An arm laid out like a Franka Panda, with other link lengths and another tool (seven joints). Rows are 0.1 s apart.
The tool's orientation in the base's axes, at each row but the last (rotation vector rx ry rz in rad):
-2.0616, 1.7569, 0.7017
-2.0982, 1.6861, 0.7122
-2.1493, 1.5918, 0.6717
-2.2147, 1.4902, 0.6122
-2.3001, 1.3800, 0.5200
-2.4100, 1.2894, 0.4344
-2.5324, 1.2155, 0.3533
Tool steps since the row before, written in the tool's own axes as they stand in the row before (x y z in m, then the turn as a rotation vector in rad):
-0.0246, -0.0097, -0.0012, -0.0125, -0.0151, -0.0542
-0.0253, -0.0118, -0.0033, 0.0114, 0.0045, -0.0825
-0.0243, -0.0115, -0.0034, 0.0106, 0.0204, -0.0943
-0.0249, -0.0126, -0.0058, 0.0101, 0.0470, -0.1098
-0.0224, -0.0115, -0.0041, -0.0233, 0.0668, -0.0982
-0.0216, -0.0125, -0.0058, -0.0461, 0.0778, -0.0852
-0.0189, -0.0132, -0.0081, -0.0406, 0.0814, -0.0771
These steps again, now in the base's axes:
0.0069, 0.0211, 0.0145, 0.0214, -0.0172, 0.0507
0.0079, 0.0209, 0.0170, 0.0108, -0.0566, 0.0603
0.0056, 0.0202, 0.0172, -0.0029, -0.0671, 0.0701
0.0042, 0.0201, 0.0198, -0.0258, -0.0846, 0.0809
0.0008, 0.0194, 0.0166, -0.0594, -0.0624, 0.0850
-0.0005, 0.0194, 0.0167, -0.0820, -0.0455, 0.0815
-0.0004, 0.0182, 0.0163, -0.0822, -0.0485, 0.0715

